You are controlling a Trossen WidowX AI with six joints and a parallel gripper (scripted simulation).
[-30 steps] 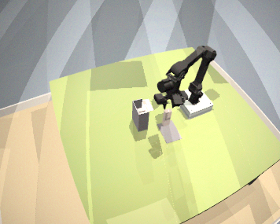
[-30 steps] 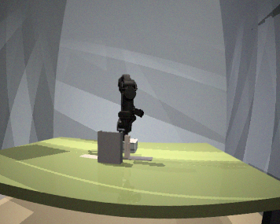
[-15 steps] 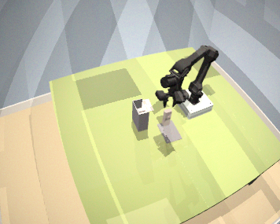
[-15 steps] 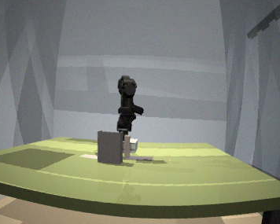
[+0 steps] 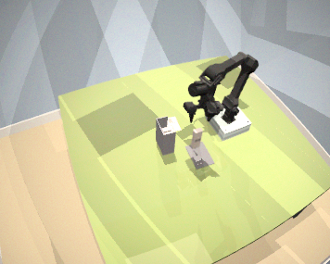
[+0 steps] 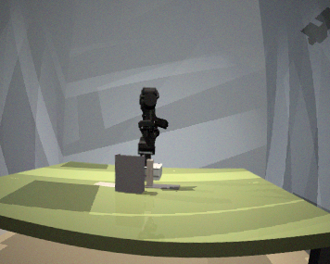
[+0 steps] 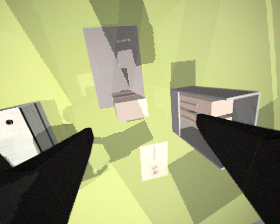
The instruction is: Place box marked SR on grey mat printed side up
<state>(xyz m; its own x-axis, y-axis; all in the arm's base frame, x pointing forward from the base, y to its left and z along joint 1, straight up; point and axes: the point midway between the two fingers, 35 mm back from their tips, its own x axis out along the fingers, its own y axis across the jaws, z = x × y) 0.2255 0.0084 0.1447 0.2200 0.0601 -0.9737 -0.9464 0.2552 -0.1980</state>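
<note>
The grey mat is 20 mm ahead of my gripper tip, 60 mm to the left of it and 170 mm below it. Round my gripper tip: white card 10 mm ahead, 190 mm to the right, 180 mm below.
</note>
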